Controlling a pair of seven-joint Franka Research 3 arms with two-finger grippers.
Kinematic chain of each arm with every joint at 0, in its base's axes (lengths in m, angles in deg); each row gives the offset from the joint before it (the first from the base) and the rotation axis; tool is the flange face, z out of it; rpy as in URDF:
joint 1: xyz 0 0 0.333 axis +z
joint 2: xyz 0 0 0 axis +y
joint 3: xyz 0 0 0.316 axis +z
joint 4: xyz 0.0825 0 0 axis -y
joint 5: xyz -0.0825 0 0.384 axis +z
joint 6: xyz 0 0 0 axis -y
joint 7: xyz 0.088 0 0 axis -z
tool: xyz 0 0 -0.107 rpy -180 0 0
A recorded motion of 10 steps. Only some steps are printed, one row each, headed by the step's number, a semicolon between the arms.
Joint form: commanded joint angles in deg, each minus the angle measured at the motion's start. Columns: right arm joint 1, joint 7, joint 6, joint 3, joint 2, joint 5, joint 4; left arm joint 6, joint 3, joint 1, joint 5, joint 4, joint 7, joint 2.
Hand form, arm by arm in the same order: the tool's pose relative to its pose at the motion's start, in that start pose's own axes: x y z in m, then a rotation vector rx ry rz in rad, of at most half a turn. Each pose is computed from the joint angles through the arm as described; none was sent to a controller.
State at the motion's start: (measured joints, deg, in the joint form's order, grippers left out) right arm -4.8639 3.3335 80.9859 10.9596 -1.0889 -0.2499 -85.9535; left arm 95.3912 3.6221 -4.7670 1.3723 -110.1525 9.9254 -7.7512
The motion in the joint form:
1: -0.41 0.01 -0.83 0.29 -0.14 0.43 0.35; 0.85 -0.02 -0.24 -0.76 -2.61 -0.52 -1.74
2: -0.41 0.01 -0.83 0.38 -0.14 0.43 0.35; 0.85 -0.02 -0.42 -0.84 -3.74 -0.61 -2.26
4: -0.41 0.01 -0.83 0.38 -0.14 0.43 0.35; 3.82 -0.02 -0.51 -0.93 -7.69 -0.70 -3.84
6: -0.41 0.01 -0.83 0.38 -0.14 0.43 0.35; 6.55 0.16 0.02 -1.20 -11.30 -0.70 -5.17
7: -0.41 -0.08 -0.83 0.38 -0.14 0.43 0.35; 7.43 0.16 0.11 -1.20 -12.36 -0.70 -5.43
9: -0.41 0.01 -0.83 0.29 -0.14 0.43 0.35; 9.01 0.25 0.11 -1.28 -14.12 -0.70 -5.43
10: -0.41 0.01 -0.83 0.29 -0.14 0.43 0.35; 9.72 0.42 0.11 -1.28 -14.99 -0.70 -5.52
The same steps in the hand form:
1: -0.0026 0.0002 -0.0027 0.0066 -0.0064 0.0011; -0.0085 0.0051 0.0061 -0.0143 0.0021 -0.0051
2: -0.0027 -0.0006 -0.0027 0.0065 -0.0064 -0.0005; -0.0119 0.0074 0.0113 -0.0176 -0.0082 -0.0034
4: -0.0027 -0.0006 -0.0027 0.0065 -0.0064 -0.0005; -0.0183 0.0097 0.0271 -0.0189 0.0026 -0.0028
6: -0.0027 -0.0006 -0.0027 0.0065 -0.0064 -0.0005; -0.0253 0.0056 0.0428 -0.0258 0.0116 -0.0152
7: -0.0027 -0.0006 -0.0027 0.0065 -0.0064 -0.0020; -0.0267 0.0053 0.0483 -0.0260 0.0130 -0.0167
9: -0.0026 0.0002 -0.0027 0.0066 -0.0064 0.0011; -0.0273 0.0051 0.0606 -0.0284 0.0102 -0.0184
10: -0.0026 0.0002 -0.0027 0.0066 -0.0064 0.0011; -0.0284 0.0040 0.0662 -0.0297 0.0092 -0.0211

